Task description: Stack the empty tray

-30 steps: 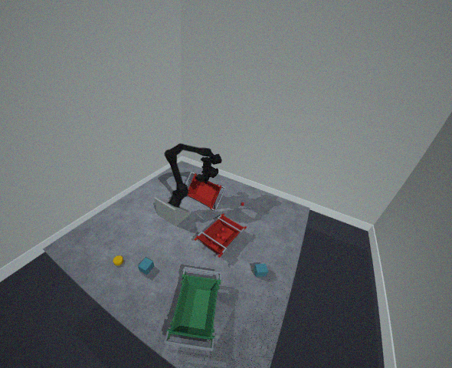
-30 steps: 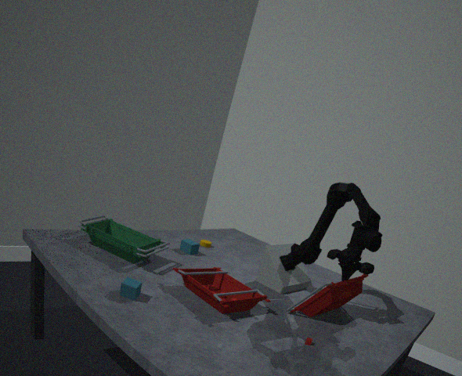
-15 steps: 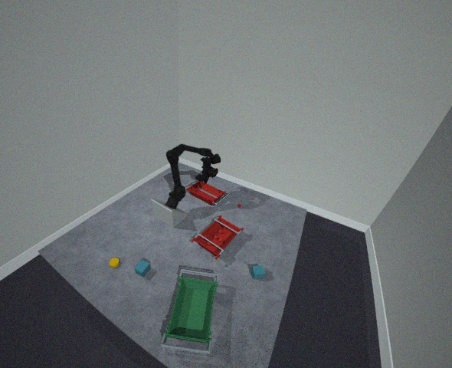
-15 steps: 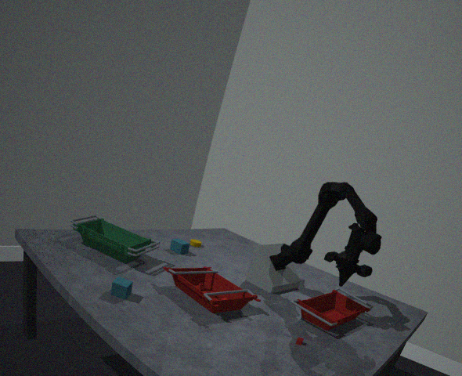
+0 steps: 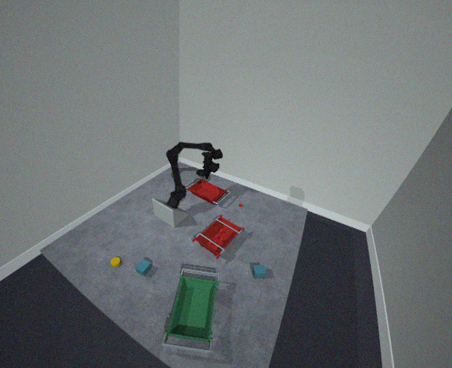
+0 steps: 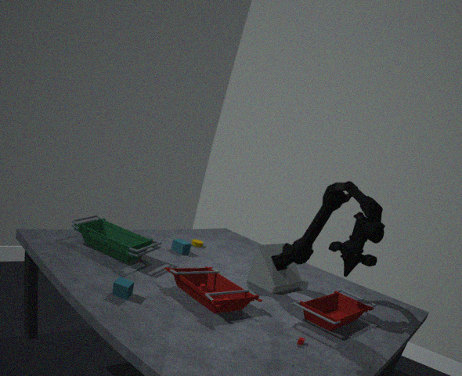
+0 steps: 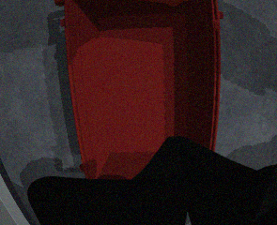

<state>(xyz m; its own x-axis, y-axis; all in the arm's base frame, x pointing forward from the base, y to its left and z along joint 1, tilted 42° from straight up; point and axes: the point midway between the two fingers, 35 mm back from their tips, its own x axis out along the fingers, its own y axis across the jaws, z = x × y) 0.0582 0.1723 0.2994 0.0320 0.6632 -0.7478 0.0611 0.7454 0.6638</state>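
The red tray lies 2 cm to the left of my gripper tip and 12 cm below it. Round my gripper tip: small red block 28 cm ahead, 6 cm to the left, 16 cm below; then yellow disc 7 cm behind, 78 cm to the right, 16 cm below.
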